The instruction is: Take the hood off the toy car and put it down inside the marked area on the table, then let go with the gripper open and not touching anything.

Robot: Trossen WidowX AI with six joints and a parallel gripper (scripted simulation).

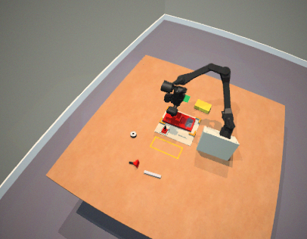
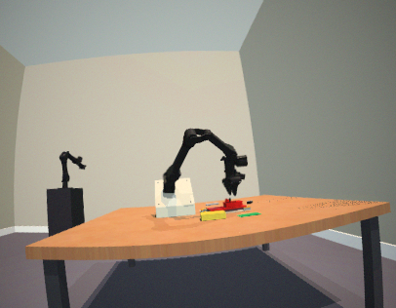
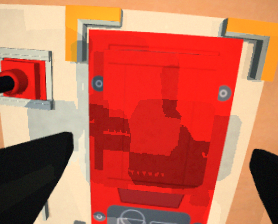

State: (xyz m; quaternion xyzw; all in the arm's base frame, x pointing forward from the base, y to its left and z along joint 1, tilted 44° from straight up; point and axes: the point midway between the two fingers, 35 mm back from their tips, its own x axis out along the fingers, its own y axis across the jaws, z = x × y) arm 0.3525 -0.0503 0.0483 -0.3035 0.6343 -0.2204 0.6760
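My gripper tip is 40 mm above the red hood. Round my gripper tip: green flat piece: 220 mm to the right, 80 mm below, 20 mm ahead; yellow block: 200 mm to the right, 140 mm behind, 70 mm below; pale base plate: 70 mm below, 50 mm behind, 20 mm to the left.
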